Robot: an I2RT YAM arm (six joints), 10 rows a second.
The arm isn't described. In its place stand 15 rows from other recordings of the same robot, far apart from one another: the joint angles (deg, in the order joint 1, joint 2, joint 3, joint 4, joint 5, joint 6), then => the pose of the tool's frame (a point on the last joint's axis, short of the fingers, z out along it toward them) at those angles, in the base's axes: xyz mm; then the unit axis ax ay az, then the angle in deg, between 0 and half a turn.
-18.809 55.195 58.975 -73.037 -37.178 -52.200 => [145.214, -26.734, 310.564, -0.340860, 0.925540, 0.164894, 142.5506]
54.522 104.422 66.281 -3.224 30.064 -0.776 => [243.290, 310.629, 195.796, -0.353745, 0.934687, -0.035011, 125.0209]
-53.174 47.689 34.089 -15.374 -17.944 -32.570 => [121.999, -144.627, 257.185, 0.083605, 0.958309, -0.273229, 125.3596]
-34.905 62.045 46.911 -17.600 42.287 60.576 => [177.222, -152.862, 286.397, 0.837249, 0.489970, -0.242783, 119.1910]
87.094 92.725 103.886 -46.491 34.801 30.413 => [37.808, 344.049, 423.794, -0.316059, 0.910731, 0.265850, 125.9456]
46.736 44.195 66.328 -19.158 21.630 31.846 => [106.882, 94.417, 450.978, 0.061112, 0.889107, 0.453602, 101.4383]
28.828 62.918 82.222 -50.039 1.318 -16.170 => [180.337, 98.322, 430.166, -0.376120, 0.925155, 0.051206, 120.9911]
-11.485 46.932 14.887 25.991 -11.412 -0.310 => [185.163, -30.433, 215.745, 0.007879, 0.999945, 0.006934, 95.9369]
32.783 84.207 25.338 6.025 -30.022 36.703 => [187.665, 142.050, 113.913, -0.051486, 0.923743, 0.379537, 167.0295]
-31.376 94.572 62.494 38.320 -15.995 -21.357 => [336.440, -193.680, 309.155, -0.063833, 0.937210, -0.342875, 90.8470]
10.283 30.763 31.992 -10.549 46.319 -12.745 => [136.529, -1.396, 297.809, 0.135545, 0.912260, -0.386535, 107.8875]
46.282 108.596 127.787 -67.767 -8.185 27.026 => [264.572, 284.019, 419.010, -0.186525, 0.943953, 0.272324, 151.8538]
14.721 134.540 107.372 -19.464 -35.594 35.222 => [498.854, 152.492, 168.344, 0.047262, 0.908924, 0.414274, 157.0412]
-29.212 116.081 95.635 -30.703 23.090 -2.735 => [389.056, -233.538, 238.122, 0.286343, 0.916029, -0.280890, 149.7021]
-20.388 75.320 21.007 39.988 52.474 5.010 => [212.749, -109.190, 181.218, 0.484830, 0.728434, -0.484070, 120.1899]
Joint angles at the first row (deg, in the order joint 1, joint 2, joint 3, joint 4, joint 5, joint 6):
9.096 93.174 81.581 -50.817 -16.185 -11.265
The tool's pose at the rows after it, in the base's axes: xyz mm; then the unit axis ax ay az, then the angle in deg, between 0 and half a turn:
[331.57, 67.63, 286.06, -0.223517, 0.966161, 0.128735, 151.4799]
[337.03, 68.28, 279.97, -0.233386, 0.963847, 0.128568, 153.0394]
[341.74, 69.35, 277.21, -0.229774, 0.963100, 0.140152, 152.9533]
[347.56, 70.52, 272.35, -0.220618, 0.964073, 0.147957, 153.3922]
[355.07, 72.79, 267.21, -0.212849, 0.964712, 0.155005, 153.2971]
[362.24, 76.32, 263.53, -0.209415, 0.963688, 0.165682, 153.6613]
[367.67, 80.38, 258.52, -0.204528, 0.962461, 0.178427, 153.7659]
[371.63, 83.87, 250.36, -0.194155, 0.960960, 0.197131, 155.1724]
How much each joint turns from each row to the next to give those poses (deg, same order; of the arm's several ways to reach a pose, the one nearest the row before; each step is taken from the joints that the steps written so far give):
0.835 -0.048 -1.269 2.115 0.815 -0.933
-0.081 1.835 0.928 -0.863 -0.301 -1.432
-0.078 1.011 0.410 0.767 -1.215 0.628
-0.034 1.423 0.522 0.625 -0.637 1.134
0.104 1.643 0.641 1.307 -0.523 1.177
0.259 1.802 1.282 0.365 -0.986 0.837
0.363 1.357 0.410 1.172 -1.123 1.206
0.252 1.526 0.125 0.454 -1.790 1.652

